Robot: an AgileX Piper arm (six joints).
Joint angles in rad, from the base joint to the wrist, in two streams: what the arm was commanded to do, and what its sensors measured. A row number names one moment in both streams.
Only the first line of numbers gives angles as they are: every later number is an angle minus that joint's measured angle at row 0.
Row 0, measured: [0.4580 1.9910 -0.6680 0.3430 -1.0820 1.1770]
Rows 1 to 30, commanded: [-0.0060 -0.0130 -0.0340 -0.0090 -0.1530 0.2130]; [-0.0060 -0.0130 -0.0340 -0.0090 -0.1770 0.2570]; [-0.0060 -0.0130 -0.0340 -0.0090 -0.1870 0.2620]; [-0.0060 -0.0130 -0.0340 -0.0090 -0.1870 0.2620]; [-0.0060 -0.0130 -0.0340 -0.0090 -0.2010 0.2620]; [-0.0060 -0.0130 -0.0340 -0.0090 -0.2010 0.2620]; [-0.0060 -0.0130 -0.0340 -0.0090 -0.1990 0.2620]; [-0.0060 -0.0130 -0.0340 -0.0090 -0.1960 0.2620]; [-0.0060 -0.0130 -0.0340 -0.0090 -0.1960 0.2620]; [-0.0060 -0.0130 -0.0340 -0.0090 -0.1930 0.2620]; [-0.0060 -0.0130 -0.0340 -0.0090 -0.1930 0.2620]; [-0.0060 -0.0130 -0.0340 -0.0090 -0.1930 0.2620]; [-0.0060 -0.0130 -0.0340 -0.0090 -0.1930 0.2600]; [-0.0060 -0.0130 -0.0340 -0.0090 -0.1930 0.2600]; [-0.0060 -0.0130 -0.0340 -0.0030 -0.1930 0.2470]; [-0.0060 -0.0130 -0.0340 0.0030 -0.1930 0.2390]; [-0.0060 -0.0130 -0.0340 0.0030 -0.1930 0.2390]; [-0.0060 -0.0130 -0.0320 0.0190 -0.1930 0.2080]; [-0.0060 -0.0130 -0.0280 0.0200 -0.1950 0.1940]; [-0.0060 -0.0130 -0.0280 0.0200 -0.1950 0.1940]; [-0.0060 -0.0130 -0.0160 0.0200 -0.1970 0.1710]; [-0.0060 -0.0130 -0.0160 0.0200 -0.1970 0.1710]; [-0.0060 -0.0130 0.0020 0.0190 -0.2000 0.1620]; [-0.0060 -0.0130 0.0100 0.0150 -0.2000 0.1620]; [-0.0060 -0.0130 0.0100 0.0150 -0.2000 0.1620]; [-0.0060 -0.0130 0.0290 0.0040 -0.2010 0.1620]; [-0.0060 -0.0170 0.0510 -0.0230 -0.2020 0.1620]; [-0.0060 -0.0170 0.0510 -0.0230 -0.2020 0.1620]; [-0.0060 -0.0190 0.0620 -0.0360 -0.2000 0.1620]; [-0.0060 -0.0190 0.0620 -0.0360 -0.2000 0.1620]
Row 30, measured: [0.0010 0.0060 0.0400 -0.0040 -0.1120 0.1790]
